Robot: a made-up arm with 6 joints.
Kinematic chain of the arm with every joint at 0, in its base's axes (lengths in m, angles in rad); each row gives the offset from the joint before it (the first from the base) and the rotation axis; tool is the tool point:
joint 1: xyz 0 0 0.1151 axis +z
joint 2: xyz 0 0 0 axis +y
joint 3: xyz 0 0 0.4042 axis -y
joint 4: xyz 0 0 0 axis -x
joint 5: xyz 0.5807 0 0 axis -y
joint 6: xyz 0 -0.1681 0 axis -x
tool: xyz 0 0 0
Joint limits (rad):
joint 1: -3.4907..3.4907
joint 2: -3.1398..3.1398
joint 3: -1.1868..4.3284
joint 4: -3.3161..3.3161
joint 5: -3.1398..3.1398
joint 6: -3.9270..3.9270
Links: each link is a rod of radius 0.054 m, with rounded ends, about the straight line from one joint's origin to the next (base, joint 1, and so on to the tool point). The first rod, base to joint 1, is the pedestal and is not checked.
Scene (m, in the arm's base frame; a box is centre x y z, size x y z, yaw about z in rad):
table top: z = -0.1
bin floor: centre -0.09 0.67 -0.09 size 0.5 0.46 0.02 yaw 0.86
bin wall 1: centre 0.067 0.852 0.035 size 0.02 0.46 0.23 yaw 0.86
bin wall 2: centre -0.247 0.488 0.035 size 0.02 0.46 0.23 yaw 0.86
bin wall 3: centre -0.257 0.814 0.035 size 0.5 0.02 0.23 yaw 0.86
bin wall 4: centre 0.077 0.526 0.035 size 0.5 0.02 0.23 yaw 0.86
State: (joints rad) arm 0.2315 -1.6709 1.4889 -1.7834 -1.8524 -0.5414
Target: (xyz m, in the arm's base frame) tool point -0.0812 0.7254 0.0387
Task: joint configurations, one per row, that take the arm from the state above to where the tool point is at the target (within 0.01 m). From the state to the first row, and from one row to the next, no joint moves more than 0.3 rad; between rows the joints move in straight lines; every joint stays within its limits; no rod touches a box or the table.
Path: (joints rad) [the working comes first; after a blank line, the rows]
Joints at the target: 1.6008 0.7101 0.2846 -1.9321 -1.8524 -0.5414
Straight joint move there: clear.

1: 0.4027 -1.3733 1.3384 -1.8020 -1.8524 -0.5414
2: 0.5738 -1.0757 1.1878 -1.8206 -1.8524 -0.5414
3: 0.7450 -0.7780 1.0373 -1.8391 -1.8524 -0.5414
4: 0.9161 -0.4804 0.8867 -1.8577 -1.8524 -0.5414
5: 1.0873 -0.1828 0.7362 -1.8763 -1.8524 -0.5414
6: 1.2585 0.1148 0.5857 -1.8949 -1.8524 -0.5414
7: 1.4296 0.4124 0.4351 -1.9135 -1.8524 -0.5414
8: 1.6008 0.7101 0.2846 -1.9321 -1.8524 -0.5414

